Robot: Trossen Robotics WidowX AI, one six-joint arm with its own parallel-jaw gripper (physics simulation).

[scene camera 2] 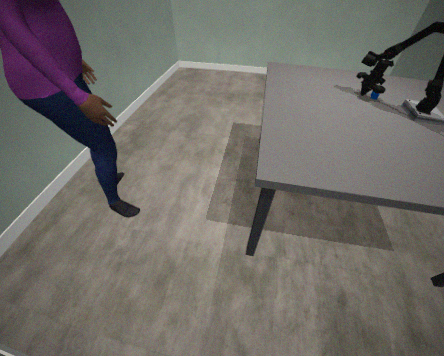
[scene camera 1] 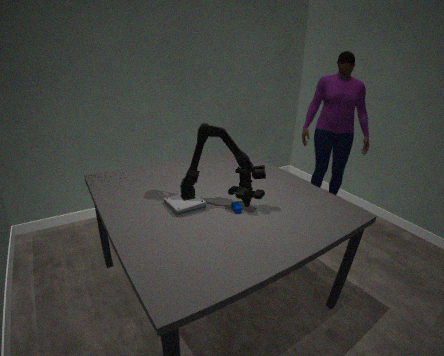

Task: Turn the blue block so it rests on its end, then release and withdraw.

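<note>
The small blue block (scene camera 1: 236, 208) (scene camera 2: 375, 95) lies on the grey table (scene camera 1: 220, 250) (scene camera 2: 320, 145), and its longer side looks flat along the top. My gripper (scene camera 1: 247, 204) (scene camera 2: 364, 93) points down with its fingertips close together, low over the table. It is shut, and no block shows between the fingers. The block is beside the fingertips, on the side toward the arm's base. In the scene camera 2 view the gripper covers part of the block. The views are too far off to tell if fingers and block touch.
The arm's base stands on a white and grey plate (scene camera 1: 186, 206) (scene camera 2: 423, 116) to the block's left in the scene camera 1 view. A person in a purple top (scene camera 1: 341, 105) (scene camera 2: 42, 55) stands on the floor beyond the table's edge.
</note>
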